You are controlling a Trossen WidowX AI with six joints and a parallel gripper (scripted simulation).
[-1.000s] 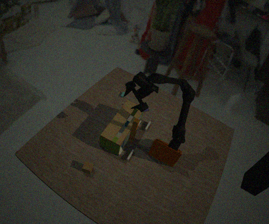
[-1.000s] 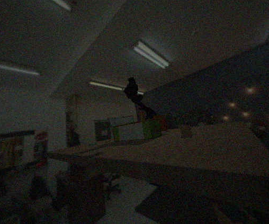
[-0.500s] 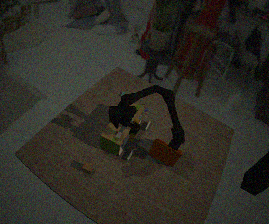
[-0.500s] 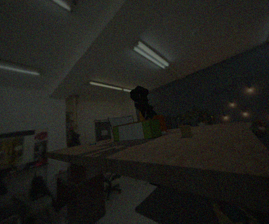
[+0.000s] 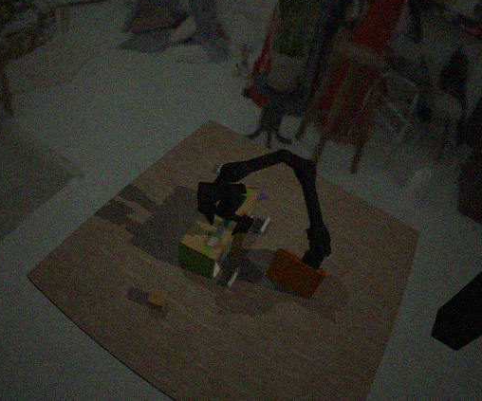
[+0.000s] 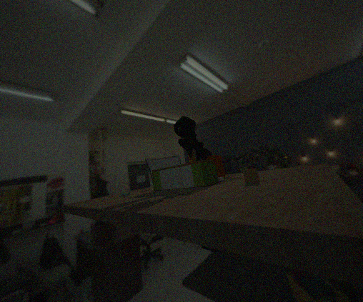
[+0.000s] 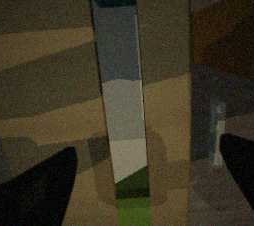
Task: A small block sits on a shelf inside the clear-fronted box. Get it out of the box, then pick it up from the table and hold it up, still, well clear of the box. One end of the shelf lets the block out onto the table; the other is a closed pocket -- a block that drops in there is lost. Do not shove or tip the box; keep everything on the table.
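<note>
The box is 100 mm below my gripper tip, 80 mm to the right of it and 10 mm ahead of it. The rest, counted from my gripper tip: tan block 320 mm to the left, 140 mm below, 30 mm ahead.
</note>
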